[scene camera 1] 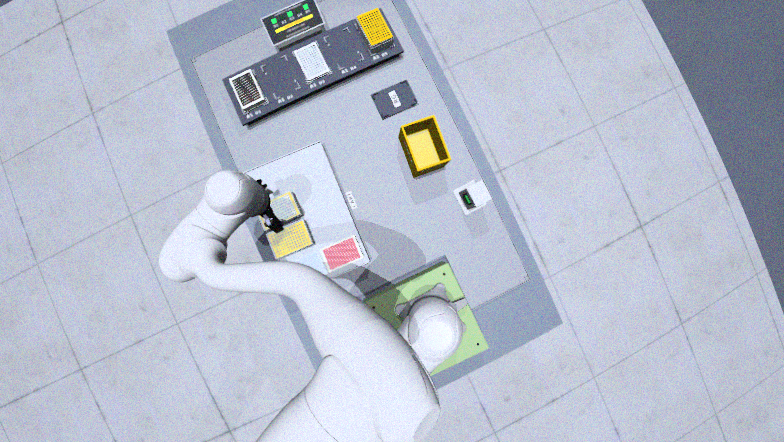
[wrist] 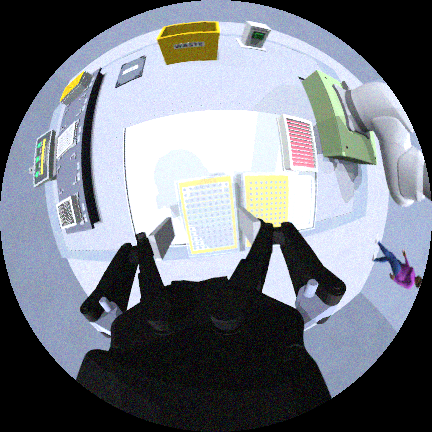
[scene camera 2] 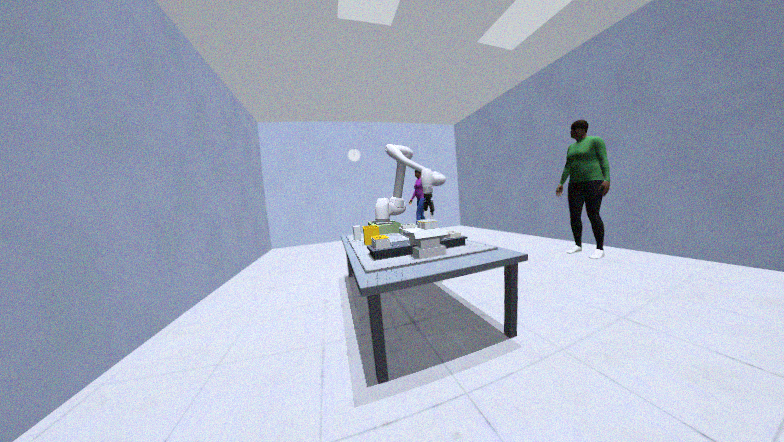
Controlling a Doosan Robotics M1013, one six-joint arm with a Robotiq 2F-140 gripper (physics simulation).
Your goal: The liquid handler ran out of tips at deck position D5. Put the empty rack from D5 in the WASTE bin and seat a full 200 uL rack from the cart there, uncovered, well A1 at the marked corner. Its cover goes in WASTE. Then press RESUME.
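Where they show: gripper, between the fingertips: [scene camera 1: 275,208] [wrist: 205,221] [scene camera 2: 429,219]; arm's base, origin of its link: [wrist: 353,111] [scene camera 2: 382,223].
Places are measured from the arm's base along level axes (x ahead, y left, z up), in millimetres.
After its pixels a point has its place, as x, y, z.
My gripper [scene camera 1: 270,206] @(554, 275, 46) [scene camera 2: 428,212] @(554, 275, 46) [wrist: 205,221] @(554, 275, 46) is open and empty. It points down over the cart, above a yellow-rimmed rack [scene camera 1: 286,206] @(546, 243, 30) [wrist: 209,212] @(546, 267, 30) that looks whitish, as if under a clear cover. In the wrist view its pads show to either side of this rack. A second yellow rack [scene camera 1: 290,239] @(445, 280, 30) [wrist: 267,197] @(451, 259, 29) lies beside it, partly behind one finger in the wrist view. Both are on the white cart top [scene camera 1: 323,181] @(576, 103, -39) [wrist: 150,140] @(642, 108, -39). A yellow rack [scene camera 1: 375,27] @(968, -303, 17) [wrist: 74,87] sits at D5, the deck's end. The yellow WASTE bin [scene camera 1: 424,148] [wrist: 190,47] @(523, -198, -31) shows no contents in scene camera 1.
A red rack [scene camera 1: 342,253] @(328, 157, -16) [wrist: 300,143] @(328, 160, -16) lies at the cart's corner. The deck also holds a white rack [scene camera 1: 311,60] @(983, -55, -30) [wrist: 67,140] @(954, -38, -29) and a dark-patterned rack [scene camera 1: 247,89] @(988, 191, -19) [wrist: 68,212] @(961, 196, -14). A status screen [scene camera 1: 292,23] @(1113, -53, 21), a dark plate [scene camera 1: 384,105] @(733, -218, -90) and a white device [scene camera 1: 480,192] @(292, -340, 31) [wrist: 255,37] @(299, -297, -31) stand around.
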